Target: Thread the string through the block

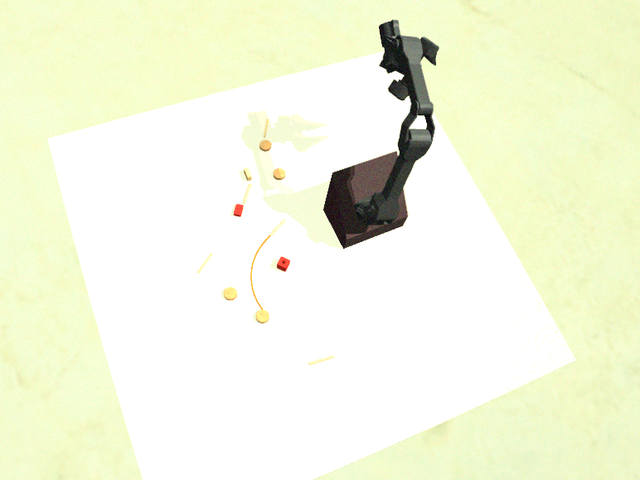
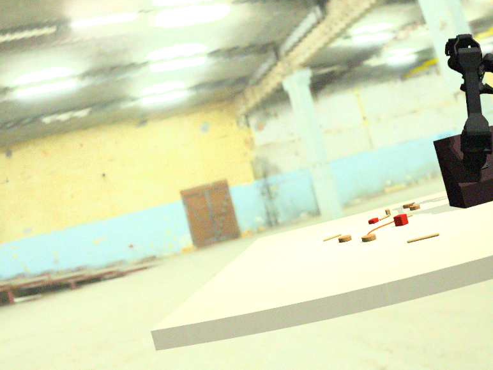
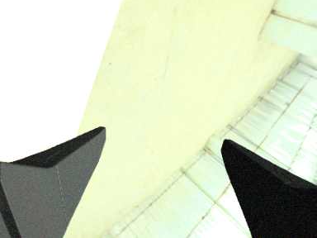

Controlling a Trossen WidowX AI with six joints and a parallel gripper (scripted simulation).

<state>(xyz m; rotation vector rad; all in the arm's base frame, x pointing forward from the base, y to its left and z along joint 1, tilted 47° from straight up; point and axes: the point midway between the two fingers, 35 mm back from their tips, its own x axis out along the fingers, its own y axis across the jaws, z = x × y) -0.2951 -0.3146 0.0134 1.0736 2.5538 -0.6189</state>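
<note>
My gripper tip is 58 cm short of the red block, 35 cm above it and 21 cm to the right of it. Also, from my gripper tip: thin wooden stick: 55 cm ahead, 36 cm below, 10 cm to the left; small pale block: 53 cm ahead, 35 cm below, 12 cm to the right; round wooden button: 71 cm ahead, 36 cm below, 33 cm to the left.
</note>
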